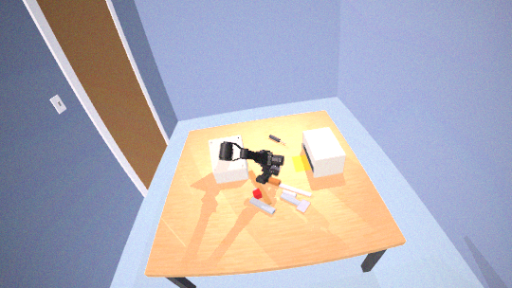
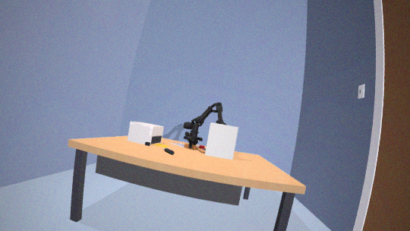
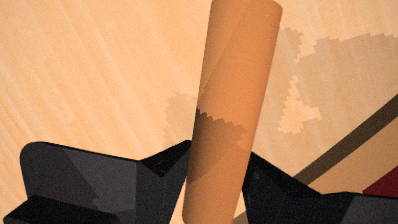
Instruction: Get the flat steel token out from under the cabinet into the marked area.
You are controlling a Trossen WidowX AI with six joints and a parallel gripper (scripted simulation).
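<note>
My gripper tip is now 7 cm past the wooden stick and 3 cm to the left of it. The rest, counted from my gripper tip: grey bar 17 cm to the right, 8 cm behind; then red cube 9 cm to the right, 9 cm behind, 1 cm above; then t-shaped tool 21 cm to the right, 11 cm ahead.
</note>
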